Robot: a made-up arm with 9 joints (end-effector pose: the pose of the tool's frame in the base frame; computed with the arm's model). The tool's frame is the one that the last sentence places. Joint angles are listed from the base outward.
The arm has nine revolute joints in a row. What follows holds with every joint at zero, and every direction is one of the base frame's.
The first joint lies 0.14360 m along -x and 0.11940 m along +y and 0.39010 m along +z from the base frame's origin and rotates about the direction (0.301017, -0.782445, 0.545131).
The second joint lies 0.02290 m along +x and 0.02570 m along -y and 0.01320 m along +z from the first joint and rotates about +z.
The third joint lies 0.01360 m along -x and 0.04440 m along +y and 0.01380 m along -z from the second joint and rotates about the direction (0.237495, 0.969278, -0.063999).
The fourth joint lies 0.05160 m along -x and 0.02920 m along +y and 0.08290 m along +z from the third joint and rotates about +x.
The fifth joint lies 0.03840 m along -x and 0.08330 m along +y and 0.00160 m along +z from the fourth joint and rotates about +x.
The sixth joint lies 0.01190 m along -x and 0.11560 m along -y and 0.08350 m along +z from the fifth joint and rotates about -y.
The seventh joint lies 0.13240 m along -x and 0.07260 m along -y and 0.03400 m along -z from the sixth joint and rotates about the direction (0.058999, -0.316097, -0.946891).
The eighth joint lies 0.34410 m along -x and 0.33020 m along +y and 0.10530 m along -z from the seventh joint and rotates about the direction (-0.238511, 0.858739, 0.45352).
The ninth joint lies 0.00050 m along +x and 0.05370 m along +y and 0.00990 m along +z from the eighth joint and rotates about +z.
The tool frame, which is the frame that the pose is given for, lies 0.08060 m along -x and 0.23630 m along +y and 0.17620 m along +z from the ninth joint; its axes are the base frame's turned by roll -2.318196, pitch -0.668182 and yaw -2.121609 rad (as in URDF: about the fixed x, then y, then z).
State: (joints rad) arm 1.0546 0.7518 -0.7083 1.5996 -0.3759 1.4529 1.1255 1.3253 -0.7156
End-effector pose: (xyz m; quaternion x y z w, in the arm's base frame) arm -0.4072 -0.5640 0.5278 -0.7087 0.3217 0.3000 0.5516
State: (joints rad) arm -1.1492 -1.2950 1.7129 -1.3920 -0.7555 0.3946 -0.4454 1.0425 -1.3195
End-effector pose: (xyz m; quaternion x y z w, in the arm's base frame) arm 0.1107 0.4069 0.9210 0.6796 0.1437 -0.0658 0.7164
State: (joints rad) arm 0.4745 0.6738 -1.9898 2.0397 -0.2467 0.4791 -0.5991 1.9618 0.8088
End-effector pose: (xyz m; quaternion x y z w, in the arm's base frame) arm 0.2560 0.0932 -0.2881 0.0449 -0.6669 -0.7296 0.1450
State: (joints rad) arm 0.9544 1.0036 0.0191 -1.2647 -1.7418 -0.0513 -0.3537 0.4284 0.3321
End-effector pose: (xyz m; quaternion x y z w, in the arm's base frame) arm 0.1934 -0.5677 -0.1131 -0.3945 -0.1105 0.7889 0.4581
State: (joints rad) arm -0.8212 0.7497 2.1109 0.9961 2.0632 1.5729 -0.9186 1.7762 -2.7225
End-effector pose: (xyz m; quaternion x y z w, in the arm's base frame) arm -0.0304 0.2514 -0.2796 -0.3513 0.5125 -0.1751 0.7637
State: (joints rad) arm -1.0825 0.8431 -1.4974 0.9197 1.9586 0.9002 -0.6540 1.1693 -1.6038
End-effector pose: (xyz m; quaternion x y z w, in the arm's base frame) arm -0.8588 0.0529 0.7988 -0.5685 0.7488 0.2975 0.1662
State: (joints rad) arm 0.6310 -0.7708 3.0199 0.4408 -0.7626 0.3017 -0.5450 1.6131 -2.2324
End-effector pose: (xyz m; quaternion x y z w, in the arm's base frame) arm 0.1423 -0.2801 0.8082 0.9632 0.0019 0.1862 0.1938
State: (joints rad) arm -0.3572 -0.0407 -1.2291 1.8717 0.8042 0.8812 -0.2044 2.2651 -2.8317
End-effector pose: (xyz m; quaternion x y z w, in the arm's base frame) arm -0.6804 0.4947 0.6331 0.1834 -0.9510 0.1807 0.1714
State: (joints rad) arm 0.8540 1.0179 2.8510 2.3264 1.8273 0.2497 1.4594 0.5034 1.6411
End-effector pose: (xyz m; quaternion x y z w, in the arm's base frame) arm -0.2352 -0.0054 0.6092 0.5871 0.7884 -0.0578 0.1745
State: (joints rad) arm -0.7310 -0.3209 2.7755 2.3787 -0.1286 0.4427 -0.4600 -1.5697 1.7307
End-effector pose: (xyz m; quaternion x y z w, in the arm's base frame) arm 0.3623 -0.6066 -0.0138 -0.1458 -0.3590 -0.0260 0.9215
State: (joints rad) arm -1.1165 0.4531 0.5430 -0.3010 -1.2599 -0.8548 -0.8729 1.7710 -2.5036
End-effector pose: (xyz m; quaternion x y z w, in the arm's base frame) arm 0.0133 0.7300 1.0278 0.4821 0.7882 0.3140 0.2185
